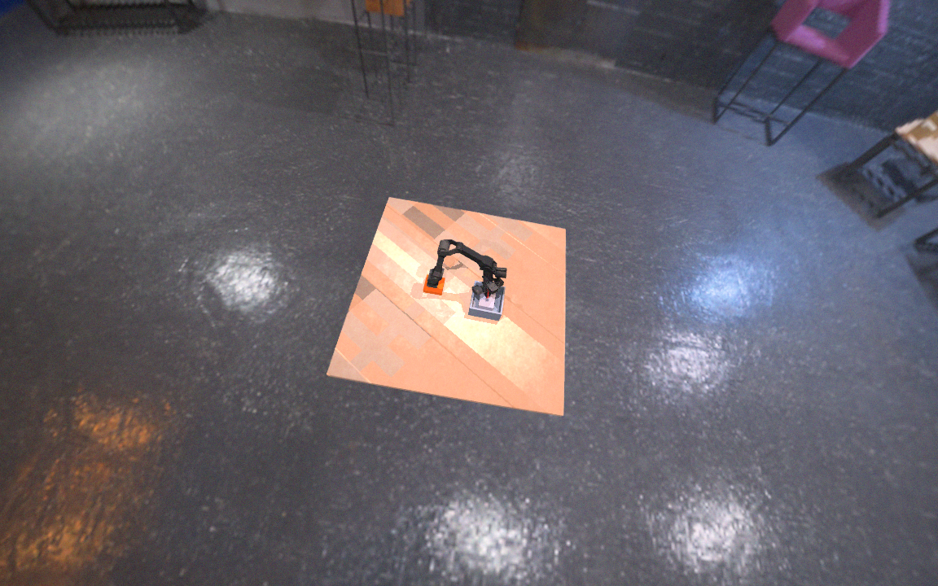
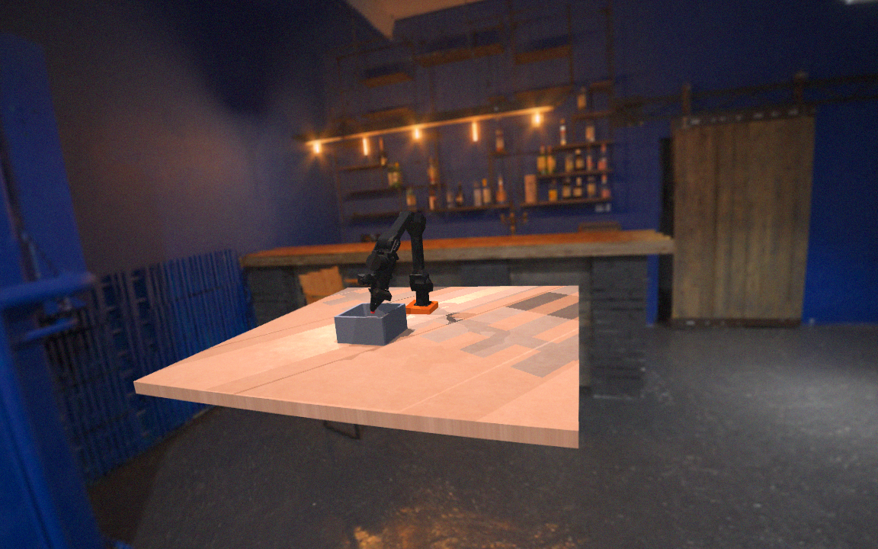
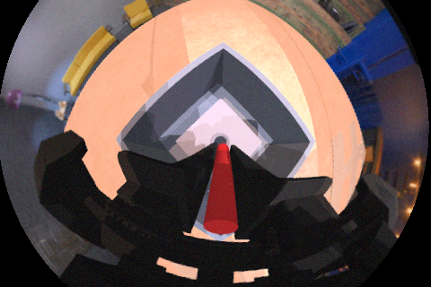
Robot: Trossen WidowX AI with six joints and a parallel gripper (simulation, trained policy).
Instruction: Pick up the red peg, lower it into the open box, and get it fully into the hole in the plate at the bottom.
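Right now the pale plate is 50 mm below my gripper tip. Also, from my gripper tip: red peg (30 mm above, 10 mm to the left, 10 mm behind); then grey-blue box (70 mm below).
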